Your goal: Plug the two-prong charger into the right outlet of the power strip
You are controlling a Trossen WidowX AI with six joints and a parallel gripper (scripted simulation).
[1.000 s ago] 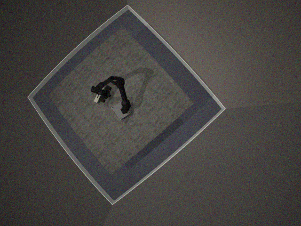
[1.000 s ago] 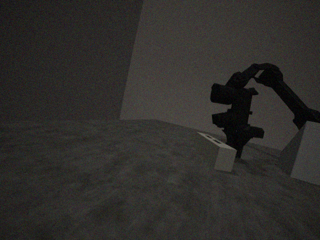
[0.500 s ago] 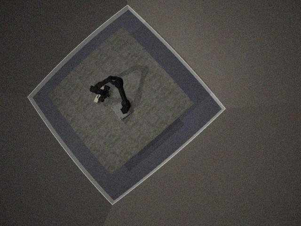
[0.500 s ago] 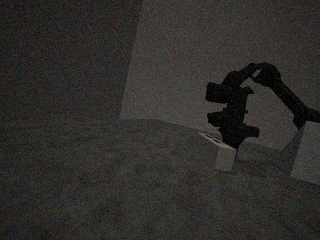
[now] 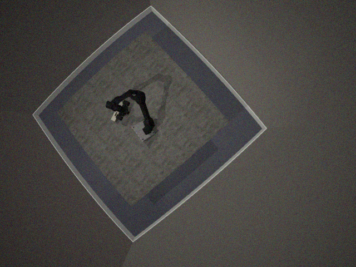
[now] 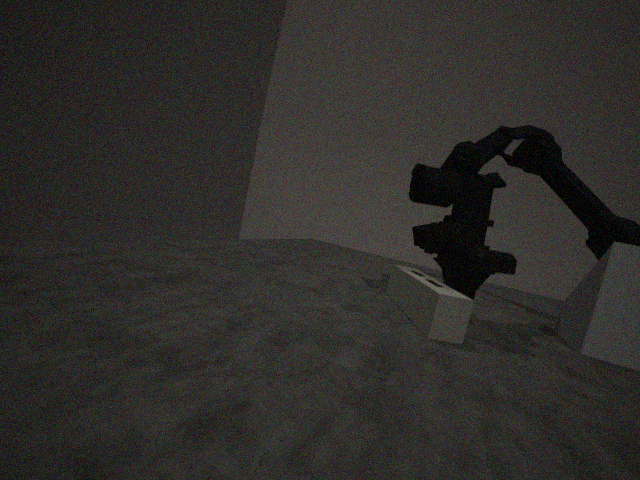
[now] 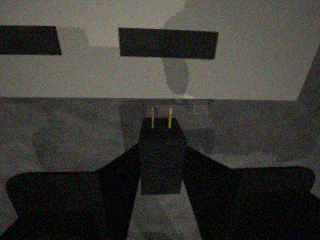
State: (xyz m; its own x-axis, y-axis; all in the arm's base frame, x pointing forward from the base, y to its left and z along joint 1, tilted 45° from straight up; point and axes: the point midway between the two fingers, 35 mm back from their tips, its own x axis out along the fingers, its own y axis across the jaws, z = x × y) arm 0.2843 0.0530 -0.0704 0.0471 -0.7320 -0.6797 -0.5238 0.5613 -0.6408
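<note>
Now: gripper tip 1 cm to the right of the two-prong charger, 1 cm below it and 1 cm short of it.
</note>
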